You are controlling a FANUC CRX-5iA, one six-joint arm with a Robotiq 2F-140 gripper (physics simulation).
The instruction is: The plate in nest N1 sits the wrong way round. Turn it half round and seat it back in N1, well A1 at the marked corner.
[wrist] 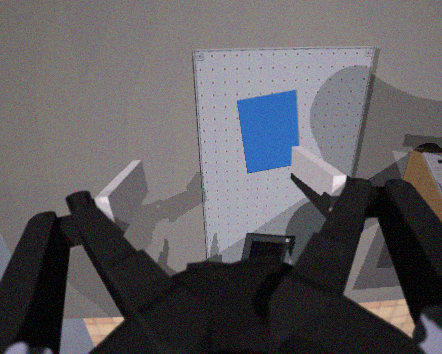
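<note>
My gripper is open, with its two pale finger pads wide apart and no object between them. It hangs above a grey surface and a light grey perforated board. The right pad overlaps the lower right edge of a blue rectangle in the view; whether they touch cannot be told, but the pad looks well above it. The well plate, nest N1 and its marked corner cannot be made out in this view. The gripper's own body hides much of the lower middle.
The perforated board carries the flat blue rectangle, set slightly askew. A dark, square-rimmed object shows partly behind the gripper body. A tan object stands at the right edge. Tiled floor shows at the bottom. Shadows cross the board.
</note>
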